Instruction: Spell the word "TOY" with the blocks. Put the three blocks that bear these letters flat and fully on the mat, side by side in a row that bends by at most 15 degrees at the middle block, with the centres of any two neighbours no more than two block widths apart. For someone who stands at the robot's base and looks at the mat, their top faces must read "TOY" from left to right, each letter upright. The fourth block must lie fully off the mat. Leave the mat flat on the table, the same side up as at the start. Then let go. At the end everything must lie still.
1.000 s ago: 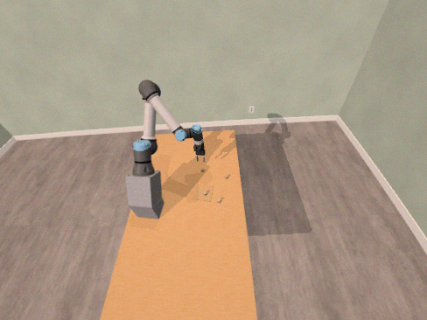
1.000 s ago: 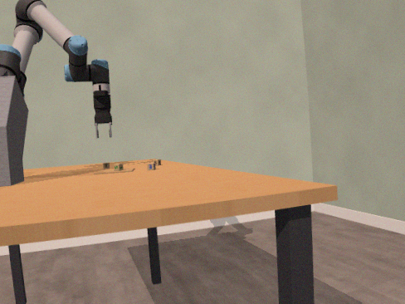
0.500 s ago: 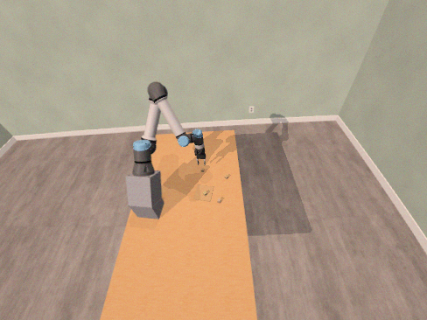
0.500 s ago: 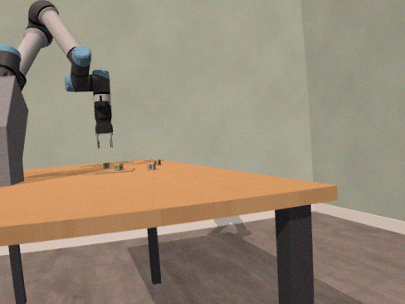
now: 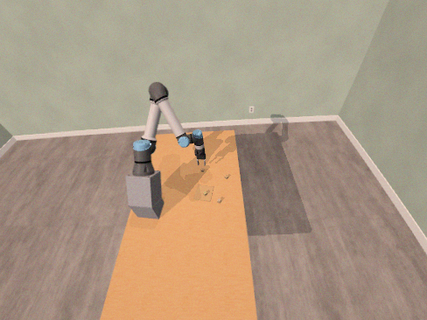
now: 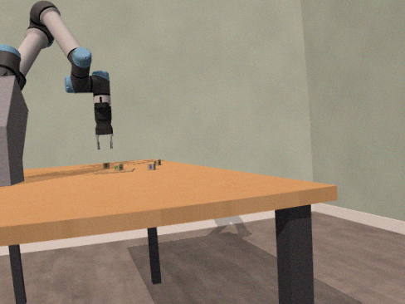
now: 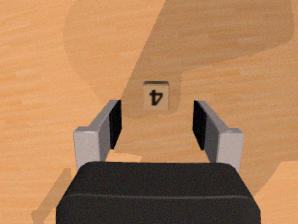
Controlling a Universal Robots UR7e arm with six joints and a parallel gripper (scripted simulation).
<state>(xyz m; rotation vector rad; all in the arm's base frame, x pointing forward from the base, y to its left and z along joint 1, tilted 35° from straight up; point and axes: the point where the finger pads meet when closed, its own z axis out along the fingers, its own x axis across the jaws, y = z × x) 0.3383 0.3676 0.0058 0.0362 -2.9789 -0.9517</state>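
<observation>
My gripper is now 90 mm above the T block. From my hand the other things lie so: O block 70 mm ahead, 240 mm to the right, 90 mm below; Y block 190 mm ahead, 290 mm to the right, 90 mm below; tan mat 50 mm ahead, 230 mm to the right, 100 mm below.
</observation>
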